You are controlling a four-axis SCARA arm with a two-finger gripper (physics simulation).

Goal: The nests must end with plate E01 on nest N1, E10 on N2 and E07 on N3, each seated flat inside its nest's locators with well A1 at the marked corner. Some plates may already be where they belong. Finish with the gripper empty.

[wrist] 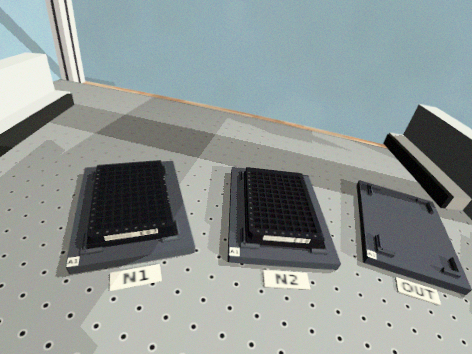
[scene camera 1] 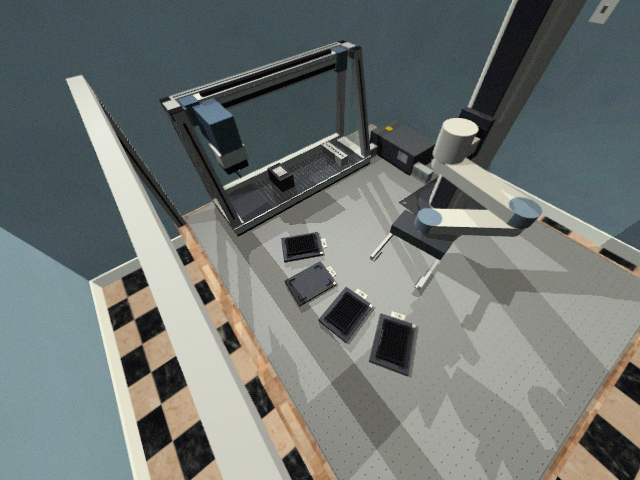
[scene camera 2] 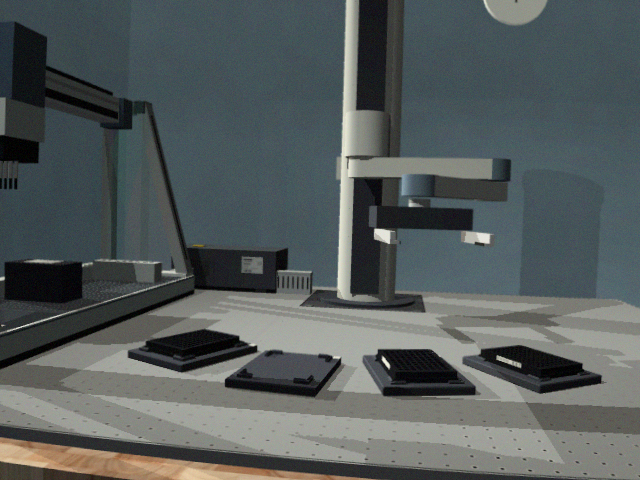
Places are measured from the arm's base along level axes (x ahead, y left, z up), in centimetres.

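Pixels of known places: gripper, fingertip midpoint: [wrist: 236,99] [scene camera 1: 394,272] [scene camera 2: 443,239]; arm's base, origin of the base link: [scene camera 1: 444,207] [scene camera 2: 365,304].
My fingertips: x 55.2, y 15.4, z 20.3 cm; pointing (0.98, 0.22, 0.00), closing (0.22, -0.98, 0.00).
Observation:
Ahead of a thing's pixels: the offset from my fingertips to its top centre. "spot": to the spot under its first point.
A black plate @(dx +15.0, dy -4.2, dz -16.4 cm) [scene camera 1: 346,313] [scene camera 2: 416,364] [wrist: 282,205] lies on nest N2 @(dx +15.0, dy -4.2, dz -17.4 cm) [scene camera 2: 434,388] [wrist: 285,259]. Another plate @(dx +9.3, dy +12.8, dz -16.4 cm) [scene camera 1: 395,341] [scene camera 2: 532,361] [wrist: 132,200] lies on nest N1 @(dx +9.3, dy +12.8, dz -17.4 cm) [wrist: 132,257]. Both look flat; their white labels are too small to read. A third plate @(dx +10.8, dy -37.9, dz -16.4 cm) [scene camera 1: 302,246] [scene camera 2: 191,342] lies on N3 @(spot: dx +18.3, dy -41.1, dz -18.1 cm) [scene camera 2: 155,359], its label unseen; N3 does not show in the wrist view. My gripper [scene camera 1: 395,272] [scene camera 2: 435,238] [wrist: 236,99] is open and empty, high above the table, on the arm-column side of N1 and N2.
The bare OUT nest @(dx +17.9, dy -21.7, dz -17.2 cm) [scene camera 1: 311,283] [scene camera 2: 286,372] [wrist: 410,230] is between N2 and N3. A gantry frame [scene camera 1: 268,74] with a black block @(spot: dx -0.2, dy -69.1, dz -7.2 cm) [scene camera 1: 280,177] [scene camera 2: 43,281] on its deck stands beyond N3. A dark case @(spot: dx -59.2, dy -49.8, dz -7.5 cm) [scene camera 1: 400,147] [scene camera 2: 232,266] stands near the arm column.

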